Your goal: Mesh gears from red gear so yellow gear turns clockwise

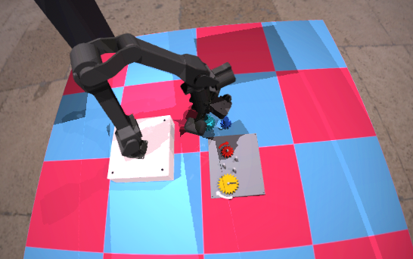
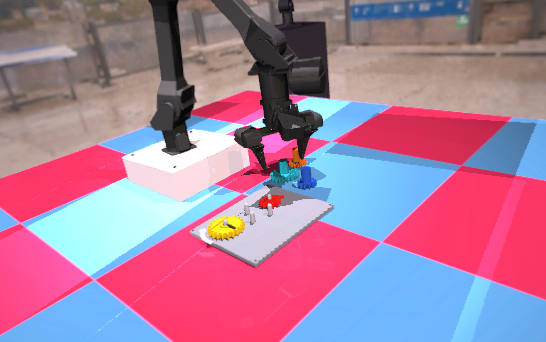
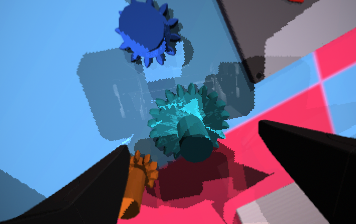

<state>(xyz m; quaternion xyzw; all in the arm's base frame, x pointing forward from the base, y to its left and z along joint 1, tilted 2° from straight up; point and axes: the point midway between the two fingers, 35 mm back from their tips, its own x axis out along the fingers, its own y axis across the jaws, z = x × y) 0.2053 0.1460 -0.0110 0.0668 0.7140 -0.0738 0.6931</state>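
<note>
The teal gear lies 1 cm below my gripper tip. From my gripper tip the other things lie so: orange gear 3 cm behind, 6 cm to the left, 1 cm below; then red gear 8 cm ahead, 10 cm to the right, 1 cm below; then blue gear 7 cm ahead, 1 cm below.
</note>
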